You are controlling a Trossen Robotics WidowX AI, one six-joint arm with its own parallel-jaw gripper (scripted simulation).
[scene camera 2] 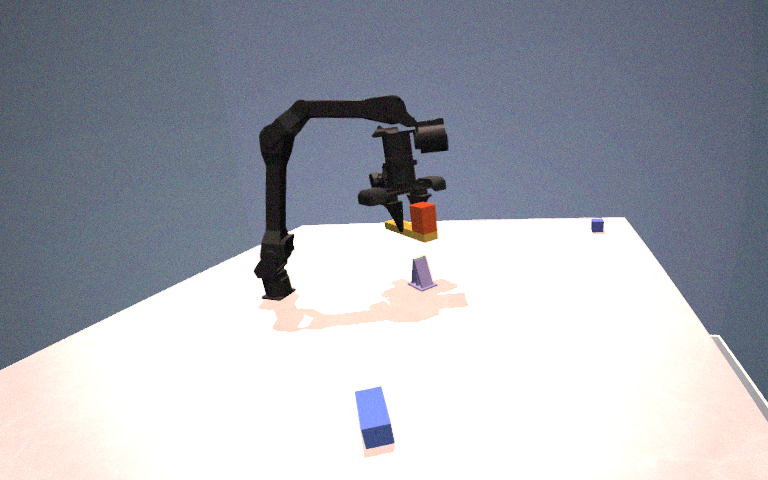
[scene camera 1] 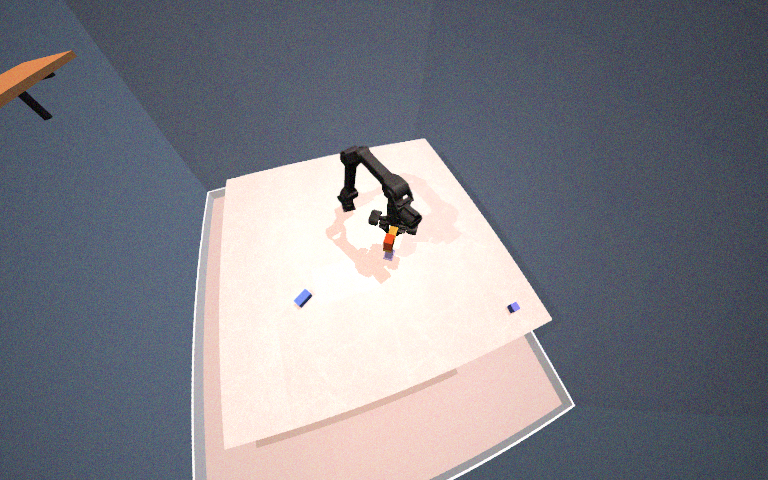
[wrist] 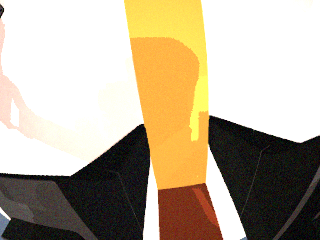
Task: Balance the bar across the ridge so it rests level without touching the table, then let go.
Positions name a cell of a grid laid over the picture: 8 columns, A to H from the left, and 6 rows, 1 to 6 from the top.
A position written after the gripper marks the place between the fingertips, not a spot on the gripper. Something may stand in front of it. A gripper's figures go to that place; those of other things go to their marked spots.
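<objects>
A bar (scene camera 2: E3) sits 0.67 m from the lens, while the gripper (scene camera 2: E3) is 0.75 m from the lens.
</objects>
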